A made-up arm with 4 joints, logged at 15 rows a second.
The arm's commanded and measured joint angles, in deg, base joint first. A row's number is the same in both.
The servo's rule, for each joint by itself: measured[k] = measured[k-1] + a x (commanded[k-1-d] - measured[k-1]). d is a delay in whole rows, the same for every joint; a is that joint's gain. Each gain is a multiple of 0.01, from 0.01 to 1. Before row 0 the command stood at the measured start. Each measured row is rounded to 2 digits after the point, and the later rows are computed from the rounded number. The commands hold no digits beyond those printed.
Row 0, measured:
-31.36, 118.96, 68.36, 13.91
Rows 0 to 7, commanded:
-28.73, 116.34, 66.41, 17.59
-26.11, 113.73, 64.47, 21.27
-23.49, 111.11, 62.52, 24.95
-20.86, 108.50, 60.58, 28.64
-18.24, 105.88, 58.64, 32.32
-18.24, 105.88, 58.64, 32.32
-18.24, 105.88, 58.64, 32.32
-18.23, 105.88, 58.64, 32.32
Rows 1 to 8, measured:
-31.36, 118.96, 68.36, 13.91
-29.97, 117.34, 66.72, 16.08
-27.92, 115.10, 64.83, 19.14
-25.57, 112.63, 62.89, 22.57
-23.07, 110.07, 60.95, 26.15
-20.51, 107.47, 59.01, 29.79
-19.31, 106.48, 58.70, 31.28
-18.74, 106.11, 58.65, 31.89
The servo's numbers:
d 1
a 0.53 0.62 0.84 0.59

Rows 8 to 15, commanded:
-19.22, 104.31, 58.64, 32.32
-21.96, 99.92, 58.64, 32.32
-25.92, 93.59, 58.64, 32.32
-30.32, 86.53, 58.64, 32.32
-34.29, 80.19, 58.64, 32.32
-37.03, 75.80, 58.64, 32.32
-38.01, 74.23, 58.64, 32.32
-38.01, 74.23, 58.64, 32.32
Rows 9 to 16, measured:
-18.47, 105.97, 58.64, 32.14
-18.87, 104.94, 58.64, 32.25
-20.51, 101.83, 58.64, 32.29
-23.38, 96.72, 58.64, 32.31
-27.06, 90.40, 58.64, 32.32
-30.89, 84.07, 58.64, 32.32
-34.14, 78.94, 58.64, 32.32
-36.19, 76.02, 58.64, 32.32

